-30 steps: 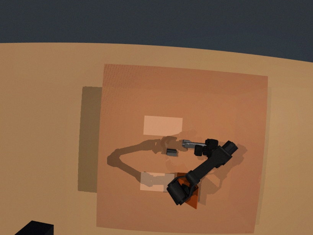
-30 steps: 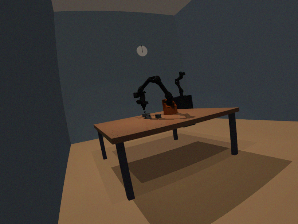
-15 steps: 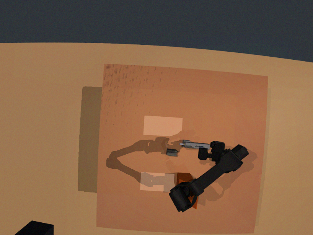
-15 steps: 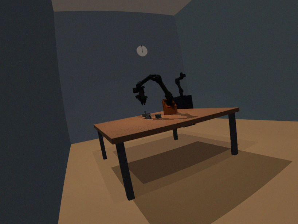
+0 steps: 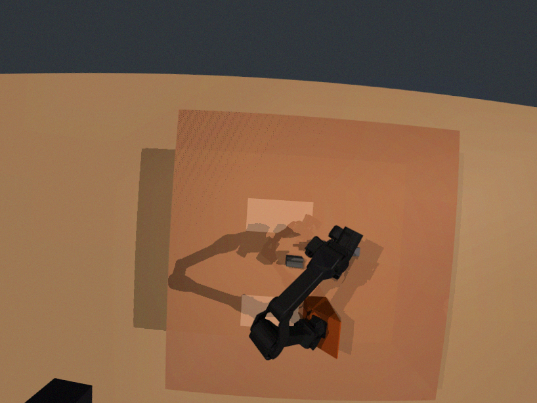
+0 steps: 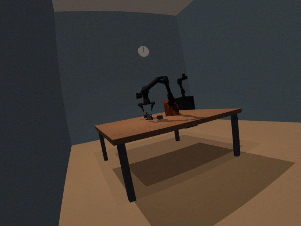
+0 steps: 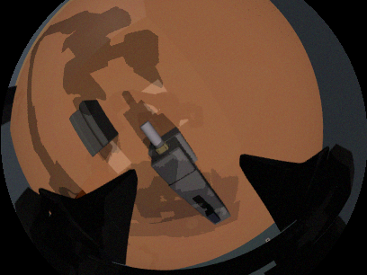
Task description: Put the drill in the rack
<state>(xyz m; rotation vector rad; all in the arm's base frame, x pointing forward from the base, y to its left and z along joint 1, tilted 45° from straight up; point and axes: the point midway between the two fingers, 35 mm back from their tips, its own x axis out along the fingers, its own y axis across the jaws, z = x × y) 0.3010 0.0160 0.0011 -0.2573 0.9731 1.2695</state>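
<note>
Right now the drill is 5 cm below my gripper tip, 2 cm to the right of it and 2 cm behind it. From my gripper tip the other things lie so: dark block 9 cm to the left, 9 cm behind, 8 cm below.
</note>
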